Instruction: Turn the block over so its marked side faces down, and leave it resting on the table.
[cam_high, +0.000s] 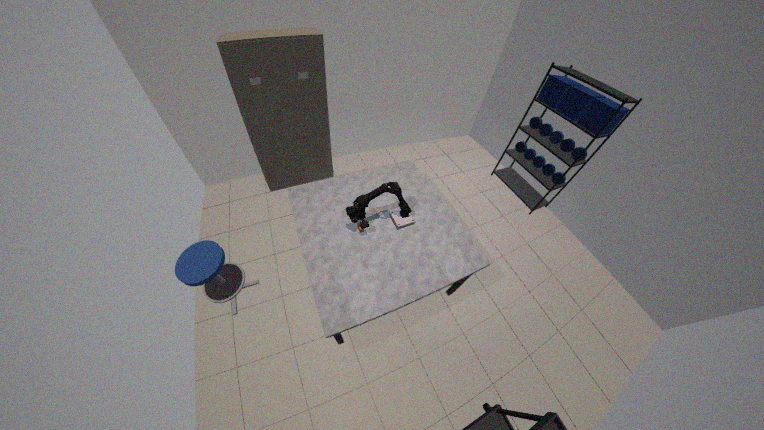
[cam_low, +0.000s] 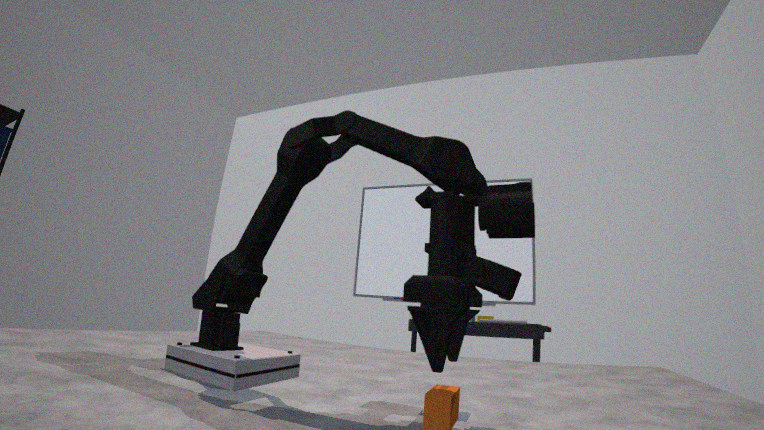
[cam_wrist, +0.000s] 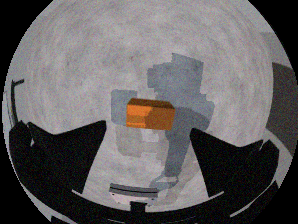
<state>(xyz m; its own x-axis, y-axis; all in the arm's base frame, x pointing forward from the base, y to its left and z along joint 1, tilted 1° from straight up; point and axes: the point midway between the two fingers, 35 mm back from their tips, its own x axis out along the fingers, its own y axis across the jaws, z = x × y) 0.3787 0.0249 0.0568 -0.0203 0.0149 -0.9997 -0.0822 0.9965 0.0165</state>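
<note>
Right now the orange block is 5 cm below my gripper tip and 1 cm behind it.
</note>
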